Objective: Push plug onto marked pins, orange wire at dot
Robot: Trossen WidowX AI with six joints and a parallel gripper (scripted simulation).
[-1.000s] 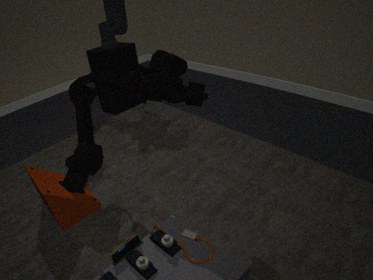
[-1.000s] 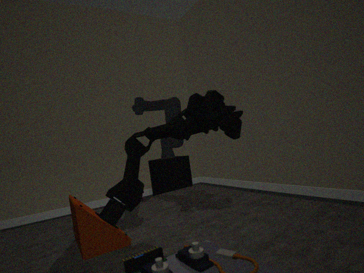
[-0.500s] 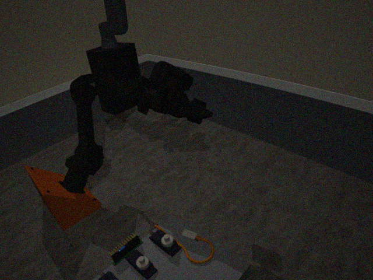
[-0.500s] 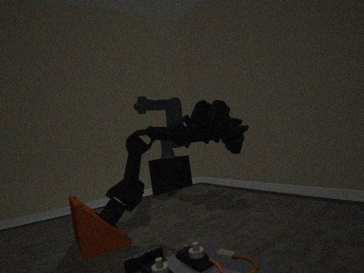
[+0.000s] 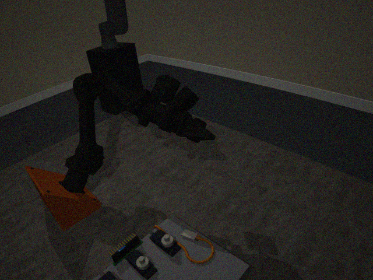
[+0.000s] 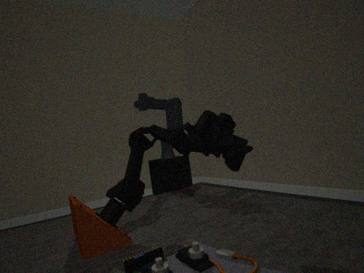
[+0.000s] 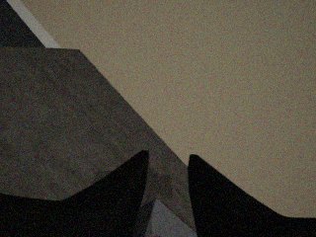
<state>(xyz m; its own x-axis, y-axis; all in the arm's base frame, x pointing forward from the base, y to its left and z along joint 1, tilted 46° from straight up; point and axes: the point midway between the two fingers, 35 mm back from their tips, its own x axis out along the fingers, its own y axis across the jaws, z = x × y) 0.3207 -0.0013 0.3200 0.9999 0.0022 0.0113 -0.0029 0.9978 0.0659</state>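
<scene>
The blue band is 280 mm to the right of my gripper tip, 170 mm below it and 70 mm behind it. From my gripper tip the other things lie so: servo 270 mm to the right, 190 mm below, 20 mm behind; grey holder plate 280 mm to the right, 220 mm below, 90 mm ahead; black header 270 mm to the right, 180 mm below, 70 mm behind.
</scene>
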